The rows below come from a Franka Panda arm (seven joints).
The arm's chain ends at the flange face. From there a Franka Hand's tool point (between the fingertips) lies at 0.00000 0.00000 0.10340 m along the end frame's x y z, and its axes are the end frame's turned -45 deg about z.
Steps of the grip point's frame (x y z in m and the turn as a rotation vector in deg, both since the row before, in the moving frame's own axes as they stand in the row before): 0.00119, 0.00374, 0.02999, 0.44, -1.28, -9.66; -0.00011, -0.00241, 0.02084, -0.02, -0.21, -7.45; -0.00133, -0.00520, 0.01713, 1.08, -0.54, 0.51; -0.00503, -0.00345, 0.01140, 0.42, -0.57, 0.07; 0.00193, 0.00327, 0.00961, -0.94, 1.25, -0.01; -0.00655, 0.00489, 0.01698, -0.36, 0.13, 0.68; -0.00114, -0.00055, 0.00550, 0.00, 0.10, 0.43; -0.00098, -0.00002, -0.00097, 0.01, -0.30, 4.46; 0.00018, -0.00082, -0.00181, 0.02, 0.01, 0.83
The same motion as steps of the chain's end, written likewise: 0.00558, 0.00055, 0.03002, -0.59, -1.22, -9.66; -0.00156, -0.00193, 0.02084, -0.16, -0.13, -7.45; -0.00255, -0.00204, 0.01715, 0.38, -1.15, 0.51; -0.00473, 0.00093, 0.01141, -0.11, -0.70, 0.07; 0.00088, 0.00134, 0.00965, 0.22, 1.55, -0.01; -0.00180, 0.00779, 0.01698, -0.16, 0.35, 0.68; -0.00132, 0.00054, 0.00550, 0.07, 0.07, 0.43; -0.00030, 0.00032, -0.00097, -0.21, -0.22, 4.46; -0.00044, -0.00067, -0.00181, 0.02, -0.01, 0.83
